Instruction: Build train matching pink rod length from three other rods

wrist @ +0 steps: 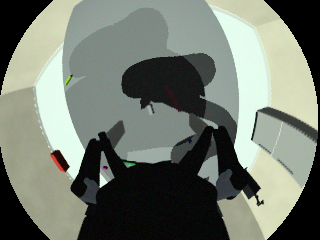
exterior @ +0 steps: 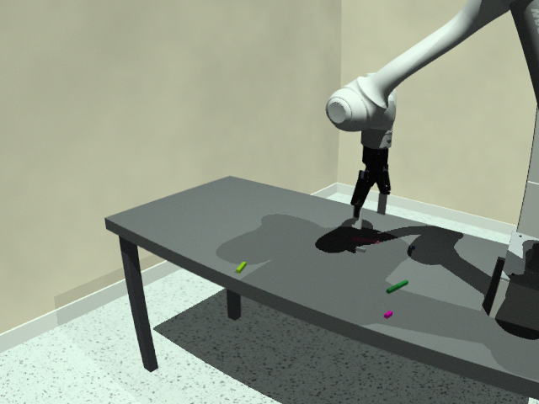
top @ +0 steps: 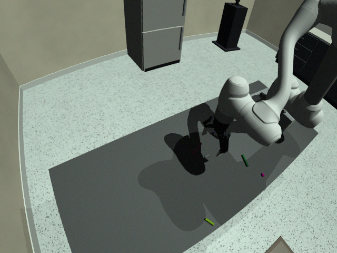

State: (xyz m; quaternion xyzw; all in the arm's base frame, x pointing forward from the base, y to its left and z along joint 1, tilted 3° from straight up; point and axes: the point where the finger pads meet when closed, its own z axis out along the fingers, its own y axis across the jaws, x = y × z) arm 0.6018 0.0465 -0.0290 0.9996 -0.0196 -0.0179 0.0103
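The grey rod lies 1 cm ahead of my hand, 2 cm to the left of it and 10 cm below it. The rest, counted from my hand: blue rod 12 cm behind, 11 cm to the right, 10 cm below; pink rod 3 cm ahead, 6 cm to the right, 10 cm below; green rod 18 cm behind, 15 cm to the left, 10 cm below.
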